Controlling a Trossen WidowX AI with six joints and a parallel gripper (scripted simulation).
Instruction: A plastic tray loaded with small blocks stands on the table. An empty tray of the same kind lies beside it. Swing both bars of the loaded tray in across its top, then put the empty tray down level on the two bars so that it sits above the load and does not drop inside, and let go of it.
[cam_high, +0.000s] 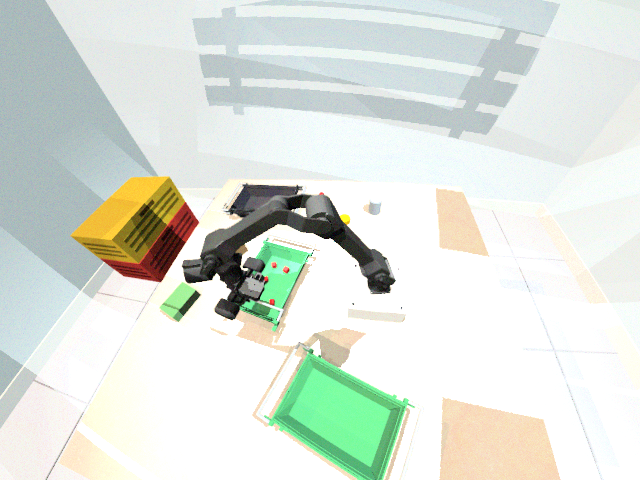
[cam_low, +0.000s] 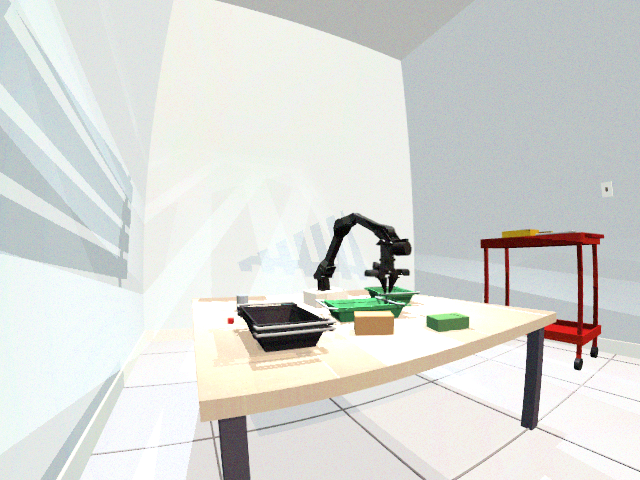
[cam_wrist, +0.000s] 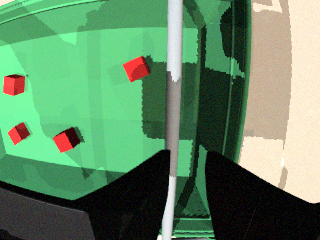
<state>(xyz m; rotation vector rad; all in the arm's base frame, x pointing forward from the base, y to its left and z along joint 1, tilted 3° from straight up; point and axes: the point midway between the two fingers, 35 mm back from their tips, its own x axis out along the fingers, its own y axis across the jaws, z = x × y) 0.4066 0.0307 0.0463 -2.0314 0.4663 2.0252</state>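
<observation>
Right now my gripper tip is 25 cm past the green tray, 31 cm to the right of it and 5 cm above it. The rest, counted from my gripper tip: tan box 15 cm ahead, 25 cm to the right, 6 cm below; then green box 30 cm ahead, 4 cm to the right, 7 cm below; then cyan block 31 cm behind, 30 cm to the right, 7 cm below.
</observation>
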